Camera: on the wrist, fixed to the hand. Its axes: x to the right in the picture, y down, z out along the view.
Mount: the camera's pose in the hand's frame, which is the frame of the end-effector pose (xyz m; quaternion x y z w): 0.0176 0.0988 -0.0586 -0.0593 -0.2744 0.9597 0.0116
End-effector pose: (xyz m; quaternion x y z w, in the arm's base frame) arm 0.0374 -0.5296 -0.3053 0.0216 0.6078 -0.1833 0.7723
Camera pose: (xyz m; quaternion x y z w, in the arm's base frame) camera 0.0168 -0.4270 -0.3559 0.4875 -0.2147 0.7692 0.3529
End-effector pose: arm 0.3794 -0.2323 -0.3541 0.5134 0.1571 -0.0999 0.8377
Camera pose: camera 0.4188 -0.1354 -0.3035 0.0796 -0.7148 0.6712 0.1791
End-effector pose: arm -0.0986 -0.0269 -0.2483 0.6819 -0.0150 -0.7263 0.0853
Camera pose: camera -0.0312 -0.1212 -0.2561 -0.2108 -0.6349 -0.1146 0.7344
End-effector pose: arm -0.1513 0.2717 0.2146 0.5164 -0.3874 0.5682 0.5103
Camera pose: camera -0.2584 0.3139 0.2307 0.2401 0.6738 -0.3317 0.6151
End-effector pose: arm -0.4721 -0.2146 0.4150 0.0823 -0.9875 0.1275 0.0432
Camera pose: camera -0.5028 -0.1078 0.4492 0.9143 0.1099 0.0382 0.3879
